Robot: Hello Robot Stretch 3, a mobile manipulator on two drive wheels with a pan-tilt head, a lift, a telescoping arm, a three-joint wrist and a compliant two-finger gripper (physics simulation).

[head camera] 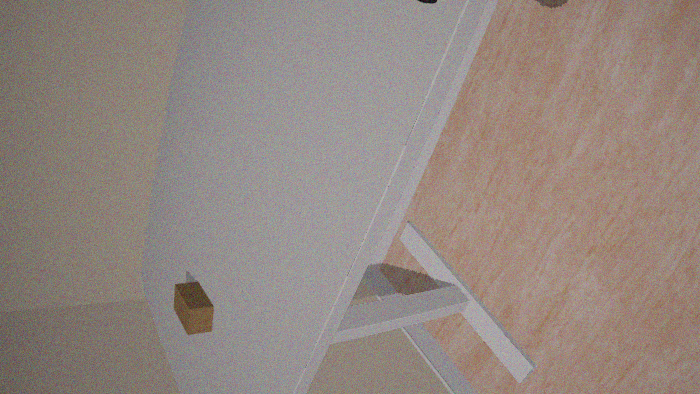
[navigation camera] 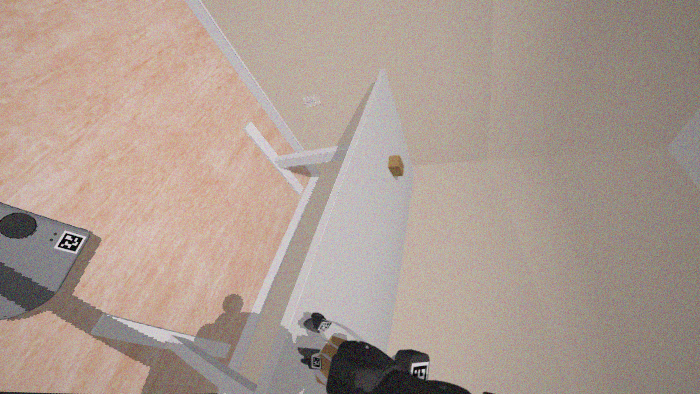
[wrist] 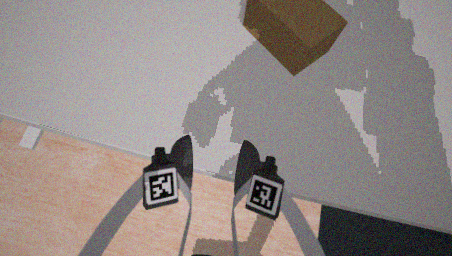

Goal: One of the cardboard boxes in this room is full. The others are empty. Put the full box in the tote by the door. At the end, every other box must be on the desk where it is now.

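Places are measured from the robot's base along level axes (x left, y back, z up), in centimetres.
Pixels of known places: gripper, fingertip midpoint: (navigation camera: 307,334); robot's base at its link origin: (navigation camera: 18,224).
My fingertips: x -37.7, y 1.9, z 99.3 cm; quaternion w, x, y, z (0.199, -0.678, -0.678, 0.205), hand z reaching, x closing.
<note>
Ahead of a thing's pixels: the offset from my fingertips to its top centre. Level surfaces: height alone.
A brown cardboard box @[dx -44.1, dy -68.6, dz +0.8 cm] (head camera: 194,312) (navigation camera: 396,166) stands near the far end of the white desk @[dz -4.2 cm] (head camera: 280,150) (navigation camera: 360,225) (wrist: 100,70). Another cardboard box @[dx -16.3, dy +7.2, dz +0.8 cm] (navigation camera: 330,352) (wrist: 295,37) is on the desk by my gripper. In the navigation view it is partly hidden by the gripper; in the wrist view it lies beyond the fingertips, slightly right, cut off by the top edge. My gripper (navigation camera: 310,341) (wrist: 215,156) is open and empty, above the desk near its long edge, with a gap to the box. Which box is full cannot be told. The tote by the door does not show.
White desk legs and crossbars (head camera: 465,295) (navigation camera: 307,157) stand over the wood floor @[dz -99.2 cm] (head camera: 575,150) (navigation camera: 125,125) (wrist: 65,175). Walls run along the desk's far side and end. My grey base (navigation camera: 35,260) is at the lower left. A dark surface (wrist: 385,232) shows at lower right in the wrist view.
</note>
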